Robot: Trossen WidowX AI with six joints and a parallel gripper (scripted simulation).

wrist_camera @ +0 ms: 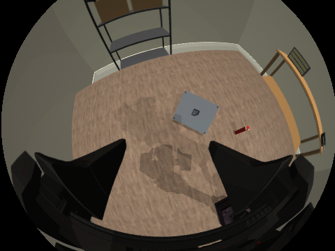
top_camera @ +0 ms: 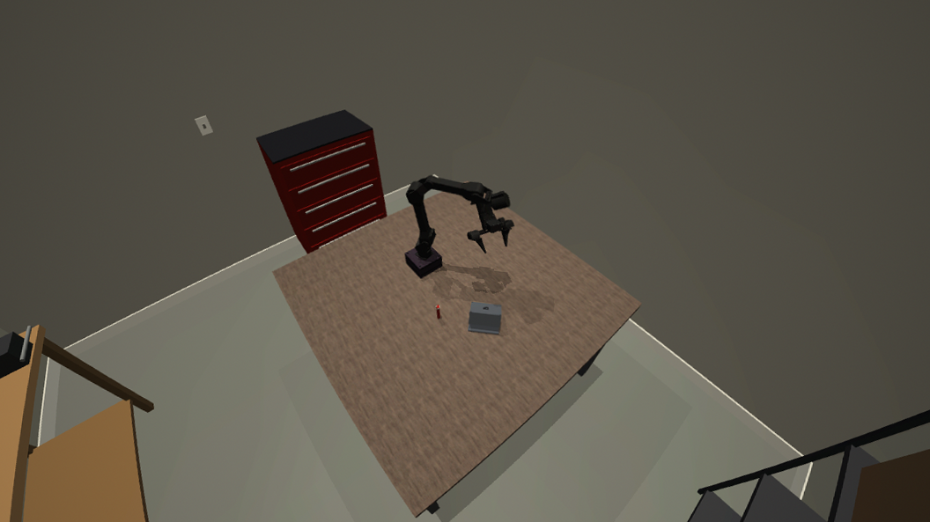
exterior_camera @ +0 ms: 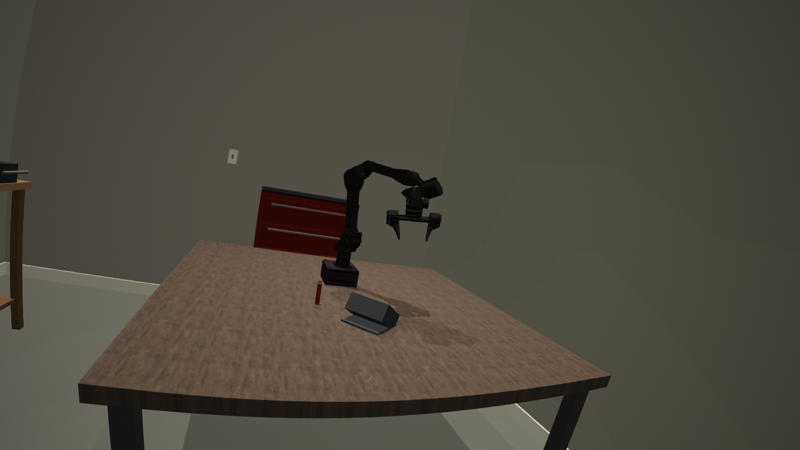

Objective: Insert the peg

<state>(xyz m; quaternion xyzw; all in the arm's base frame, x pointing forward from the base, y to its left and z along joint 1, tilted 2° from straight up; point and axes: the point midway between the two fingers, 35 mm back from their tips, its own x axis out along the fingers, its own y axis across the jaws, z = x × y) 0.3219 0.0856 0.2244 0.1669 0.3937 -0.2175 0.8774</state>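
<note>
Now: the red peg 9 cm behind my gripper tip, 27 cm to the right of it and 20 cm below it. Round my gripper tip: grey sloped panel (7 cm ahead, 15 cm to the right, 22 cm below).
</note>
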